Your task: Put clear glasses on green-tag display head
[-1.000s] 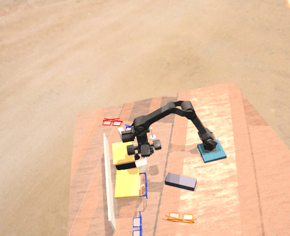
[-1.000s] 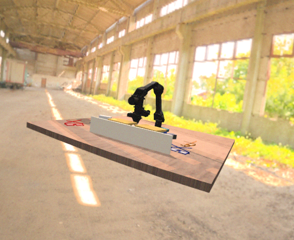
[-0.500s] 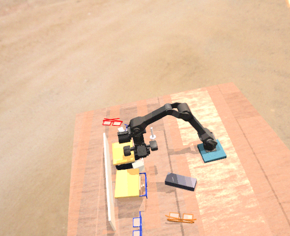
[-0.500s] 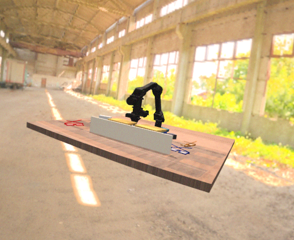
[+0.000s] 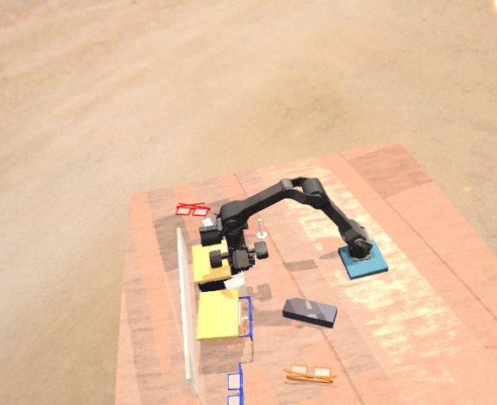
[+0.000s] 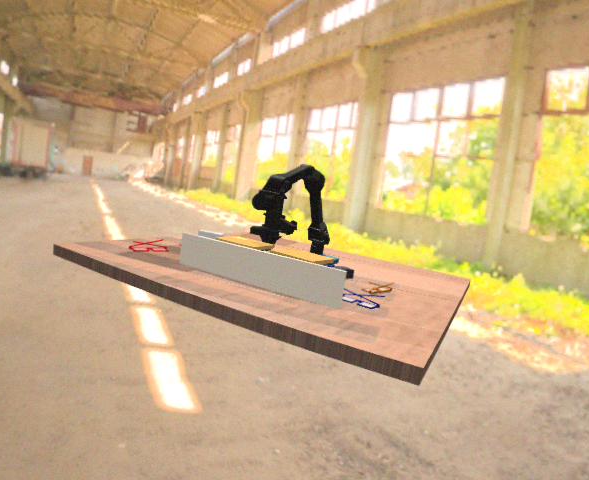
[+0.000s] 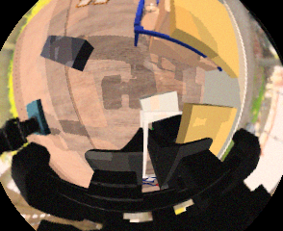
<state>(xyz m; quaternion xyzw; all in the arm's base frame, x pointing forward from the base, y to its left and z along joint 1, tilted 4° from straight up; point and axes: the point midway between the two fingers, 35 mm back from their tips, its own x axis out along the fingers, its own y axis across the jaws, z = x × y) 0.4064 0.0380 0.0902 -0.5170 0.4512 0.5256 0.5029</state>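
Right now the white cube is 3 cm ahead of my gripper tip, 3 cm to the left of it and 4 cm below it. The rest, counted from my gripper tip: long white panel: 19 cm ahead, 9 cm to the left, 1 cm below; yellow head: 5 cm ahead, 19 cm to the left, 1 cm below; white peg: 8 cm behind, 22 cm to the right, 4 cm below.
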